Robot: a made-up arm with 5 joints.
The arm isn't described. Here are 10 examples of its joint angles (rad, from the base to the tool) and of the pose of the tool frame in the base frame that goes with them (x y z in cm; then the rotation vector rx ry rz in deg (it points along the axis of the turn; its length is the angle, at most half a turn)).
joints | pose
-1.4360 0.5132 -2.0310 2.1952 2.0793 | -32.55 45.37 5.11 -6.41 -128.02 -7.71
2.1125 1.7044 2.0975 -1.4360 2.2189 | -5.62 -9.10 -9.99 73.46 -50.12 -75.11
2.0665 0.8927 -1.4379 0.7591 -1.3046 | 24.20 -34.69 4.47 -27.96 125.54 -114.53
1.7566 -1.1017 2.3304 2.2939 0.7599 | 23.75 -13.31 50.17 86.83 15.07 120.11
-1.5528 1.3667 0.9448 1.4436 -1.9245 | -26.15 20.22 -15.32 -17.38 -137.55 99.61
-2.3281 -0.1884 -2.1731 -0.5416 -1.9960 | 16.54 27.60 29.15 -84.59 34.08 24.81
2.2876 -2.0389 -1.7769 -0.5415 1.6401 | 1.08 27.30 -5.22 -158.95 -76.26 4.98
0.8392 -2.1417 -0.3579 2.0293 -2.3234 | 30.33 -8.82 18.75 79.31 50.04 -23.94
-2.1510 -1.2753 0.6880 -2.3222 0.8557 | -16.93 46.58 42.38 -48.66 -33.03 41.17
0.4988 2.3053 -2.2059 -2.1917 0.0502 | -15.31 4.44 -35.64 -47.22 64.01 93.64
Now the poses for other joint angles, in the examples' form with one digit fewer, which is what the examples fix.
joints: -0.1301 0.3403 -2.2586 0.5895 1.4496
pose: -22.9 -18.8 19.2 -99.0 78.0 -99.2
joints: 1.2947 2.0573 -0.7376 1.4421 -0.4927
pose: -1.7 -20.1 -21.7 -22.0 -137.5 73.3
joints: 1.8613 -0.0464 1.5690 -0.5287 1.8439
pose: 9.0 -14.8 -0.2 30.8 -137.5 -72.8
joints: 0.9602 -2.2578 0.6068 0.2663 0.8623
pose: 12.4 -13.9 -0.3 -27.8 167.4 -10.2
